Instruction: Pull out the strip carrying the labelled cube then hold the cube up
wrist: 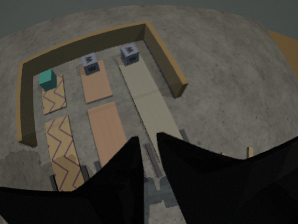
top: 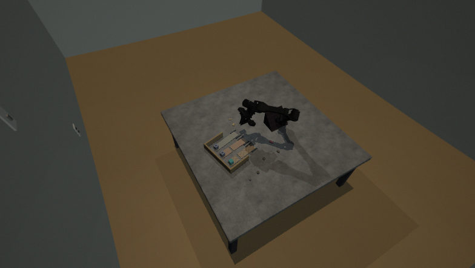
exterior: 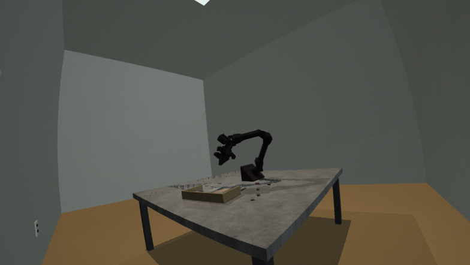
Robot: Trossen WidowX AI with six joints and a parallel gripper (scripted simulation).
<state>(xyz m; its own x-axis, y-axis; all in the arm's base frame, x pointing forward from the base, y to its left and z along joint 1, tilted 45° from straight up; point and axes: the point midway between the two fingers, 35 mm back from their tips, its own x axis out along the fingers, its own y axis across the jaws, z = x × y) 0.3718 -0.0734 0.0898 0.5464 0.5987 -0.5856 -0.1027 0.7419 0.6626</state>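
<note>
Right now my gripper tip is 12 cm short of the pale strip, 2 cm to the left of it and 18 cm above it. From my gripper tip the other things lie so: red bit 23 cm behind, 14 cm to the left, 17 cm below.
</note>
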